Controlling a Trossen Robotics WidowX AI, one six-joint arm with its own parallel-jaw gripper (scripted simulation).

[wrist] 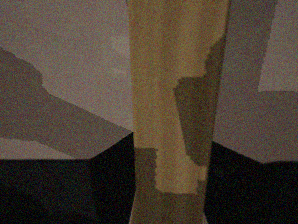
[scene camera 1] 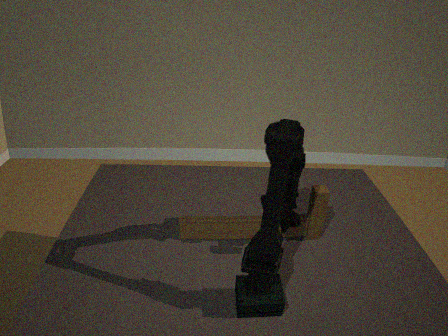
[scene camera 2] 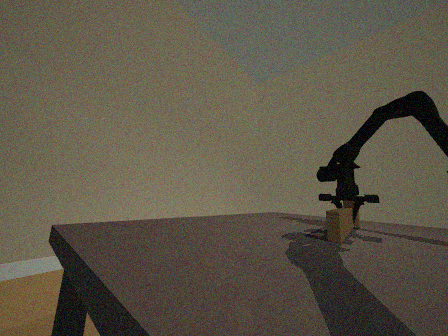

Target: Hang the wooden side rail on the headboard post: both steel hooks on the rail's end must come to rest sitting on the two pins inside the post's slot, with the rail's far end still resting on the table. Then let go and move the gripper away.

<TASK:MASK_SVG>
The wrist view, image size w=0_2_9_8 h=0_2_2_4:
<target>my gripper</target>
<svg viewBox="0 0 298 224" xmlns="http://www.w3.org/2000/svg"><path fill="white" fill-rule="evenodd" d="M212 141L203 207L208 224L298 224L298 161L277 161L262 164L257 162L257 160ZM133 132L91 159L0 160L0 224L129 224L136 191Z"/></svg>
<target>wooden side rail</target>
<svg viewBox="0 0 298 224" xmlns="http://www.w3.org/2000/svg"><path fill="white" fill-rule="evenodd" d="M128 0L137 224L202 224L232 0Z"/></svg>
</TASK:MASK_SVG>
